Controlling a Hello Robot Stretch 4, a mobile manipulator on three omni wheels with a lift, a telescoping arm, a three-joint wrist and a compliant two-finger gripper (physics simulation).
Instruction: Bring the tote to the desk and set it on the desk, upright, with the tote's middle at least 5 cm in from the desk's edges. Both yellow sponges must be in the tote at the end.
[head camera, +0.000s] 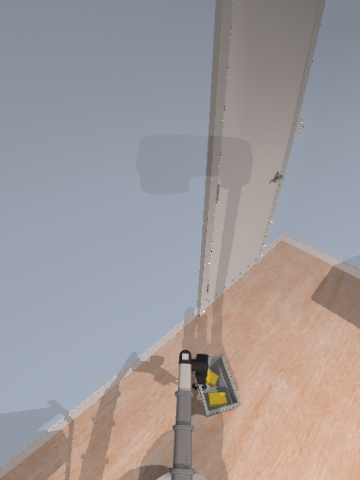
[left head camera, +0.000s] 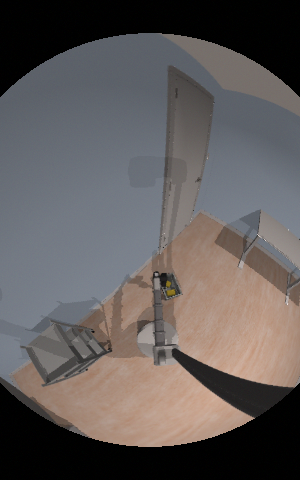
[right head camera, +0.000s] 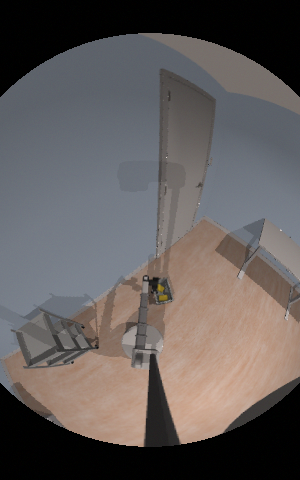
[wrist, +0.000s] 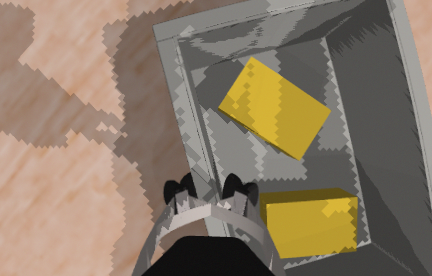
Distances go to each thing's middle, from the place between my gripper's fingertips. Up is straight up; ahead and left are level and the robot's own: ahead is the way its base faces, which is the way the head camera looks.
Right now the grey tote (head camera: 216, 364) is 20 mm ahead of my hand and 90 mm to the right of it.
